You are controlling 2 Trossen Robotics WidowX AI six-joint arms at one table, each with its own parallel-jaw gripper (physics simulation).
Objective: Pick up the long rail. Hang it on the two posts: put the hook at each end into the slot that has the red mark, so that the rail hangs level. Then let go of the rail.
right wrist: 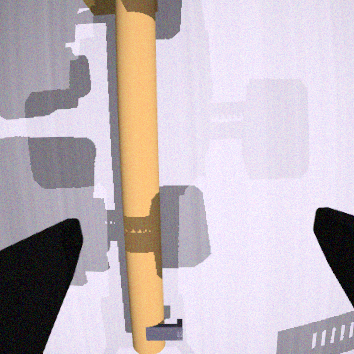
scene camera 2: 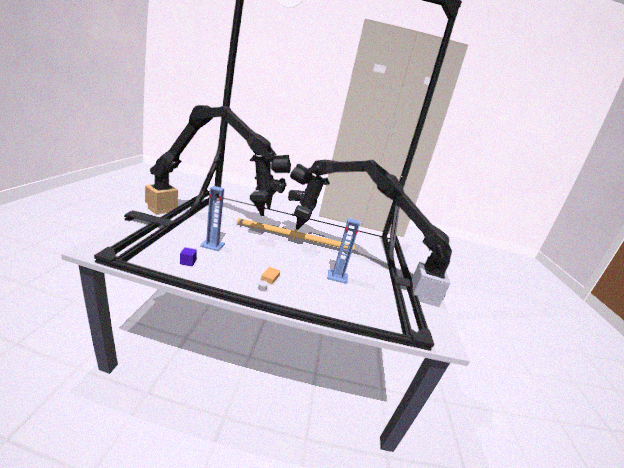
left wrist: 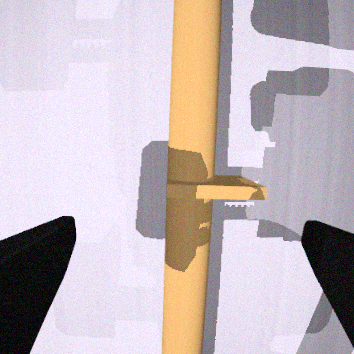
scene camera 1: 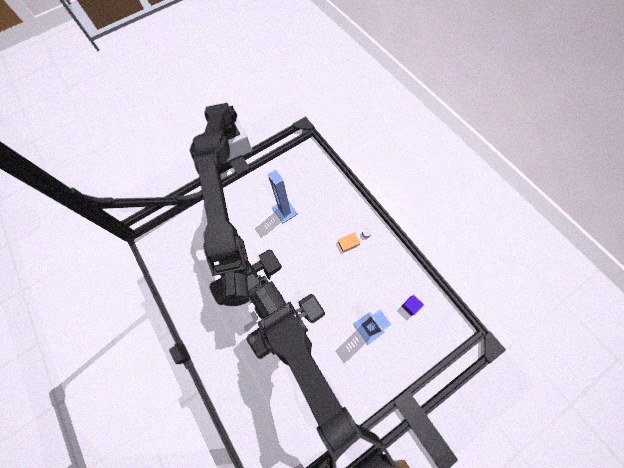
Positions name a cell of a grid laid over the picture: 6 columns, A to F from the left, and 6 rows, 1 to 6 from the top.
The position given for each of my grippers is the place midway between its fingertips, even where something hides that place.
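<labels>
My right gripper: in scene camera 1 (C5), in scene camera 2 (C3), in the right wrist view (D4). My right gripper out of frame in the left wrist view.
</labels>
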